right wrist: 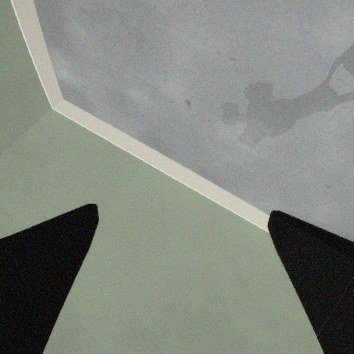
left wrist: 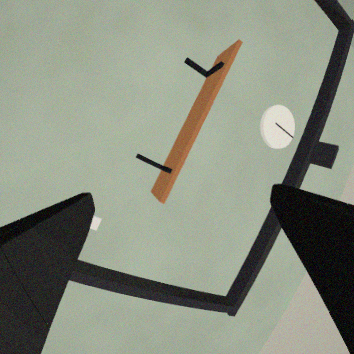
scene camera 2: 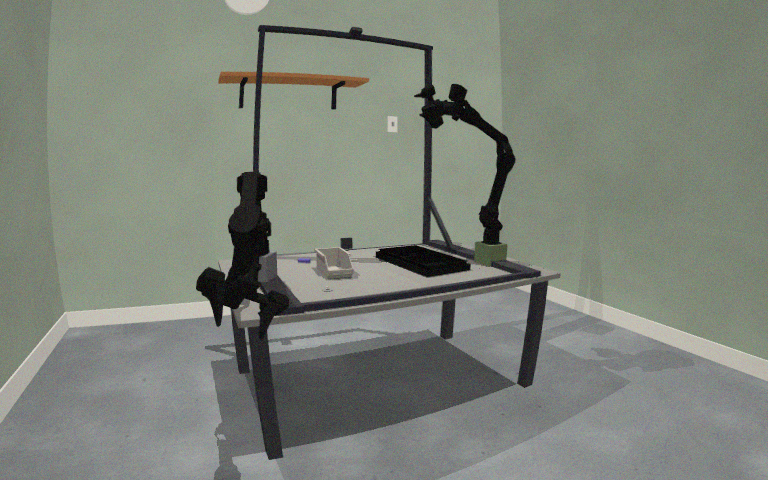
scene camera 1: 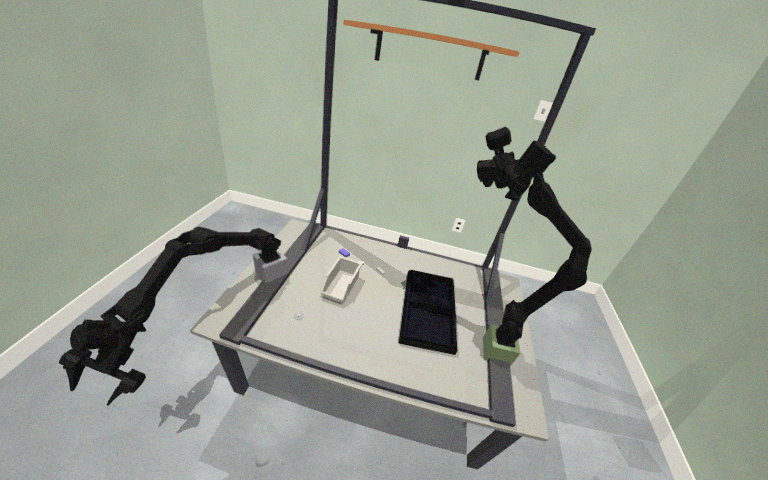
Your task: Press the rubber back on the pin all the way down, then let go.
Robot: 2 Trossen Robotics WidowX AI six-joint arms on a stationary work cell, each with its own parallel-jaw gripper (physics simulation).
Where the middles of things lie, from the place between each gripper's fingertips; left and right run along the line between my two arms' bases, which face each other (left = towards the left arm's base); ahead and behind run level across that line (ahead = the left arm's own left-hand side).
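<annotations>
My left hand is 20 mm to the left of the black tray (scene camera 1: pixel 428 321), 100 mm short of it and 640 mm above it. The white tray (scene camera 2: pixel 335 262) is 390 mm to the right of my left hand, 130 mm ahead of it and 620 mm below it. From my right hand, the white tray is 390 mm to the left, 730 mm behind and 60 mm below. The black tray is 760 mm behind my right hand, 760 mm to the left of it and 80 mm below it.
</annotations>
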